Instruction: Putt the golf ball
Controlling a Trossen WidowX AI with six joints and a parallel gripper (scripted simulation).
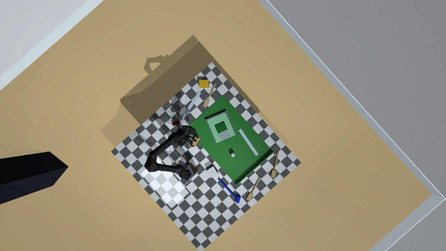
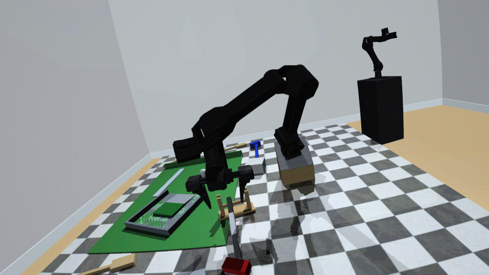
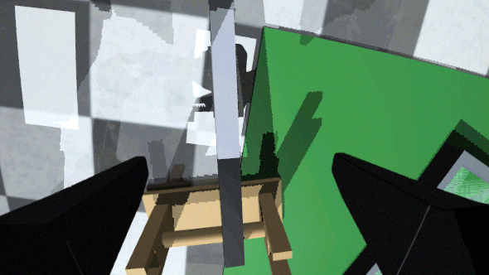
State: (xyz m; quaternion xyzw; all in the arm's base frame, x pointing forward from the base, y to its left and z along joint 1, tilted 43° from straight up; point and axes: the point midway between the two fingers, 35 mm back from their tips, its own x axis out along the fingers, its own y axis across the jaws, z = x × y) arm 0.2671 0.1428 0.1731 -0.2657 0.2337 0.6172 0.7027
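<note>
The white block is 140 mm behind my gripper tip, 390 mm to the right of it and 60 mm below it. From my gripper tip the other things lie so: white golf ball (110 mm ahead, 440 mm to the right, 60 mm below); yellow block (460 mm ahead, 200 mm to the left, 60 mm below); green mat (200 mm ahead, 330 mm to the right, 80 mm below).
</note>
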